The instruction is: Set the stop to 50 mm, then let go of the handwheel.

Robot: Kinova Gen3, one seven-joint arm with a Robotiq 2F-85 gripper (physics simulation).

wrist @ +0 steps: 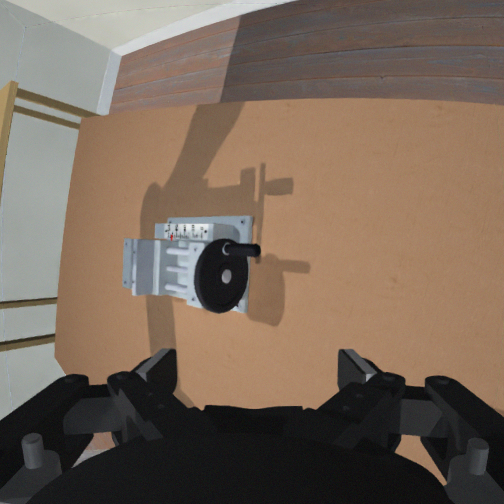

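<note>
A small grey metal stop fixture point(187, 265) sits on the brown table, left of centre in the wrist view. A black handwheel point(221, 275) is on its right end, with a black crank handle point(242, 249) sticking out to the right at the wheel's top. A scale strip point(183, 231) with a red marker point(172, 237) runs along the far side; the numbers are too small to read. A grey carriage block point(147, 267) sits at the left end. My gripper point(255, 367) is open and empty, well above and short of the fixture, fingers spread wide at the bottom of the view.
The table's far edge meets a dark wood-plank floor point(350, 55). On the left, past the table edge, is a pale wall with wooden framing point(30, 200). The arm's shadow falls across the table behind the fixture.
</note>
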